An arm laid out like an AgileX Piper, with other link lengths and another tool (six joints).
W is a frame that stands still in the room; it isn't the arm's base.
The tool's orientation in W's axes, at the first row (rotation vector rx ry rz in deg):
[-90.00 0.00 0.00]
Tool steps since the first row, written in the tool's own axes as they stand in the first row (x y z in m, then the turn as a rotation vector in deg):
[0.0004 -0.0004 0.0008 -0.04 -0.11 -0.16]
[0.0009 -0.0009 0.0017 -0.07 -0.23 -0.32]
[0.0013 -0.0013 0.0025 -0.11 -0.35 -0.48]
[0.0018 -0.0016 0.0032 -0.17 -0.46 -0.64]
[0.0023 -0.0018 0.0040 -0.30 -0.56 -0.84]
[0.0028 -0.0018 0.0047 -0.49 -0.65 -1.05]
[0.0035 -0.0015 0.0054 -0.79 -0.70 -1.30]
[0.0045 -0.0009 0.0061 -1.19 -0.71 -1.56]
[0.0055 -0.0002 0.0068 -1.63 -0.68 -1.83]
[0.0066 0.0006 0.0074 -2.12 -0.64 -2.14]
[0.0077 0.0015 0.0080 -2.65 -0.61 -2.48]
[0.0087 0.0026 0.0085 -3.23 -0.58 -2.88]
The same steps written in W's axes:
[0.0004 0.0008 0.0004 -0.04 -0.16 0.11]
[0.0009 0.0017 0.0009 -0.07 -0.32 0.23]
[0.0013 0.0025 0.0013 -0.11 -0.48 0.35]
[0.0018 0.0032 0.0016 -0.17 -0.64 0.46]
[0.0023 0.0040 0.0018 -0.30 -0.84 0.56]
[0.0028 0.0047 0.0018 -0.49 -1.05 0.65]
[0.0035 0.0054 0.0015 -0.79 -1.30 0.70]
[0.0045 0.0061 0.0009 -1.19 -1.56 0.71]
[0.0055 0.0068 0.0002 -1.63 -1.83 0.68]
[0.0066 0.0074 -0.0006 -2.12 -2.14 0.64]
[0.0077 0.0080 -0.0015 -2.65 -2.48 0.61]
[0.0087 0.0085 -0.0026 -3.23 -2.88 0.58]

